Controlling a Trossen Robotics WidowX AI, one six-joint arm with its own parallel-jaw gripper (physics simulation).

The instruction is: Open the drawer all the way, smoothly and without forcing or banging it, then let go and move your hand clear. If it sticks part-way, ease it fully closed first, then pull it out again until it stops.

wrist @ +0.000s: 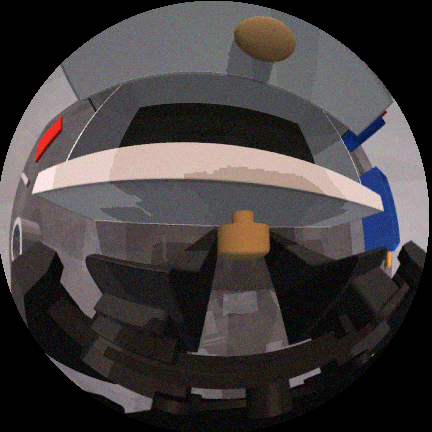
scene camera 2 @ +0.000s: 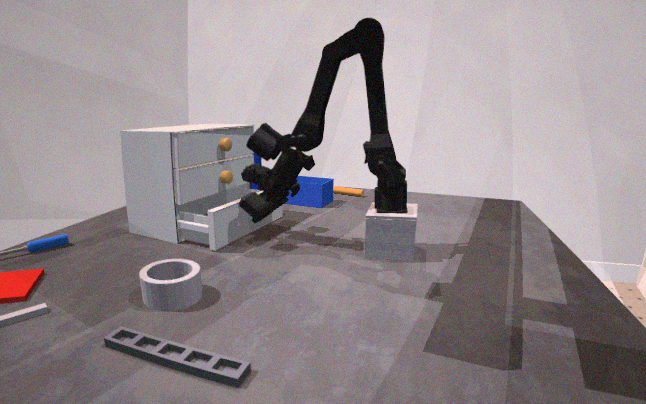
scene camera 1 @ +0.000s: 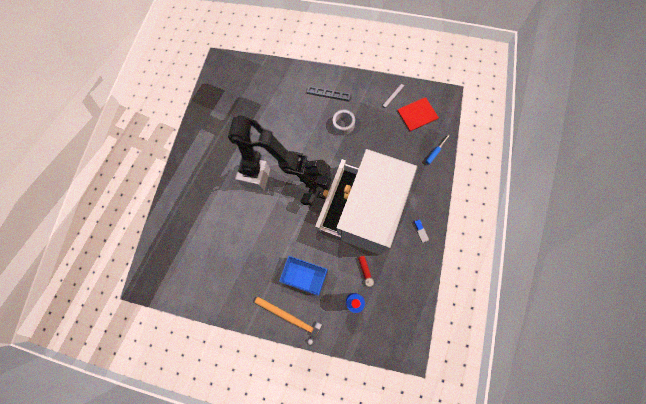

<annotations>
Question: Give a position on a white cabinet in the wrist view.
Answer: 183, 149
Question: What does the blue bin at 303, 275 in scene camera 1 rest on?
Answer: The table.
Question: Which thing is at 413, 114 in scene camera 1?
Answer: A red block.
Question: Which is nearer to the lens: the grey ring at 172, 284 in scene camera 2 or the dark rack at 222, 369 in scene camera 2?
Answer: The dark rack.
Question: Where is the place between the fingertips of my gripper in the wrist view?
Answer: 239, 235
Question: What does the grey ring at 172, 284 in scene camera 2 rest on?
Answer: The table.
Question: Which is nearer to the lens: the dark rack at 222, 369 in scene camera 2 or the blue bin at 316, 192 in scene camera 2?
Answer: The dark rack.
</annotations>
